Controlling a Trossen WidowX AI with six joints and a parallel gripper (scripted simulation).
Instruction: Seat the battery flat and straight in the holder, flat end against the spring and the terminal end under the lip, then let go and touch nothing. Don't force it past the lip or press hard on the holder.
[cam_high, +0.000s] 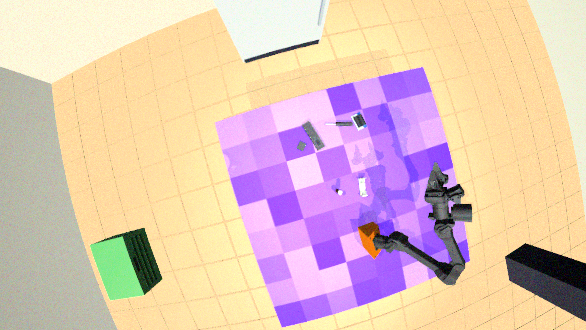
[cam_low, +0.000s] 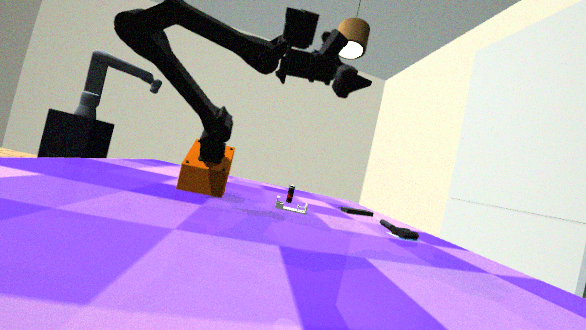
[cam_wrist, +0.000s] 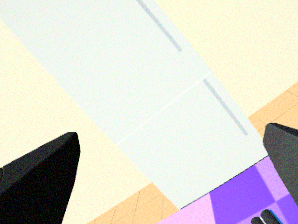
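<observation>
My gripper tip is now 30 mm past the battery, 290 mm to the right of it and 360 mm above it.
</observation>
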